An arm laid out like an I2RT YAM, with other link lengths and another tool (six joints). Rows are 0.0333 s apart.
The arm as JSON. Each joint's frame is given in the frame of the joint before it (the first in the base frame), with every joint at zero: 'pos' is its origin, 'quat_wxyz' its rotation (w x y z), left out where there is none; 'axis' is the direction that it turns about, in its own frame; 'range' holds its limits. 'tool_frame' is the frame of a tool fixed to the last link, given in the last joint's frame.
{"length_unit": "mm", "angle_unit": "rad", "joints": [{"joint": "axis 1", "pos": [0.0, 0.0, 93.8], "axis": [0.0, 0.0, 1.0], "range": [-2.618, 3.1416]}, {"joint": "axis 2", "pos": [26.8, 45.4, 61.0], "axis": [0.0, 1.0, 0.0], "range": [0.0, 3.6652]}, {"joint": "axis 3", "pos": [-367.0, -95.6, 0.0], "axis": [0.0, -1.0, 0.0], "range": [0.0, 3.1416]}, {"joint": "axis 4", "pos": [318.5, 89.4, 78.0], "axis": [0.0, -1.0, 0.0], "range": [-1.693, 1.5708]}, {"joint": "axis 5", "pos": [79.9, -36.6, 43.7], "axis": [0.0, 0.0, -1.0], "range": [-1.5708, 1.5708]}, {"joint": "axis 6", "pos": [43.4, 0.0, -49.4], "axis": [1.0, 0.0, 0.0], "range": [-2.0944, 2.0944]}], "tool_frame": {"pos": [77.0, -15.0, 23.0], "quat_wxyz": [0.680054, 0.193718, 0.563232, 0.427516]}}
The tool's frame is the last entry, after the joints.
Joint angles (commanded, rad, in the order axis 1, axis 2, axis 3, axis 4, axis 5, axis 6), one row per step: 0.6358, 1.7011, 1.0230, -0.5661, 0.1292, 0.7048; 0.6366, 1.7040, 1.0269, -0.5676, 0.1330, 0.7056; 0.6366, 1.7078, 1.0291, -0.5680, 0.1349, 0.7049; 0.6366, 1.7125, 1.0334, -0.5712, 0.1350, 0.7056; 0.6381, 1.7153, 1.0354, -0.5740, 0.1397, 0.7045; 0.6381, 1.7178, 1.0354, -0.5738, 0.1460, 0.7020; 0.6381, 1.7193, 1.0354, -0.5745, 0.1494, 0.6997; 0.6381, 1.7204, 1.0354, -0.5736, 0.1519, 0.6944; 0.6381, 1.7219, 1.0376, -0.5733, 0.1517, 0.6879; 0.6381, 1.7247, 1.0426, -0.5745, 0.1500, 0.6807; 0.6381, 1.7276, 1.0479, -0.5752, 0.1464, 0.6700; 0.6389, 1.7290, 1.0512, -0.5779, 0.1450, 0.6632; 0.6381, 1.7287, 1.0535, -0.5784, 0.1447, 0.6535; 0.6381, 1.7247, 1.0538, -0.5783, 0.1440, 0.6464; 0.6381, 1.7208, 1.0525, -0.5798, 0.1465, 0.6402; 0.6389, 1.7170, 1.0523, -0.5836, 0.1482, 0.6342; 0.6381, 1.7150, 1.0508, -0.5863, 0.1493, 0.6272; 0.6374, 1.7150, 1.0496, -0.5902, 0.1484, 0.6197; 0.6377, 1.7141, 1.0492, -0.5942, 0.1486, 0.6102; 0.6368, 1.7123, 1.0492, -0.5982, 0.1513, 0.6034
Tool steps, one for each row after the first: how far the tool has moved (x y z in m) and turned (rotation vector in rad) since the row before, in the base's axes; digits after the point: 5 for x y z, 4 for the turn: 0.00091, 0.00055, 0.00027, -0.0029, -0.0017, -0.0012; 0.00076, 0.00029, -0.00071, -0.0029, 0.0005, 0.0001; 0.00079, 0.00056, -0.00059, -0.0020, 0.0029, -0.0007; 0.00014, 0.00026, -0.00041, -0.0061, 0.0002, 0.0011; 0.00051, -0.00050, -0.00074, -0.0070, -0.0019, 0.0004; 0.00017, -0.00034, -0.00050, -0.0047, -0.0003, 0.0011; 0.00039, -0.00001, -0.00026, -0.0038, -0.0016, 0.0042; 0.00075, 0.00065, 0.00022, -0.0014, -0.0011, 0.0062; 0.00123, 0.00123, 0.00054, -0.0005, -0.0003, 0.0073; 0.00132, 0.00161, 0.00058, 0.0002, 0.0000, 0.0112; 0.00034, 0.00097, 0.00042, -0.0017, 0.0010, 0.0076; 0.00083, 0.00032, 0.00098, -0.0018, -0.0022, 0.0084; 0.00002, 0.00020, 0.00181, 0.0008, -0.0036, 0.0069; -0.00045, -0.00062, 0.00121, -0.0033, -0.0027, 0.0050; -0.00075, -0.00028, 0.00138, -0.0034, -0.0012, 0.0059; -0.00051, -0.00089, 0.00020, -0.0045, 0.0007, 0.0054; -0.00067, -0.00066, -0.00068, -0.0049, 0.0041, 0.0066; -0.00065, -0.00023, 0.00004, -0.0054, 0.0021, 0.0092; -0.00020, -0.00094, 0.00064, -0.0056, -0.0002, 0.0047
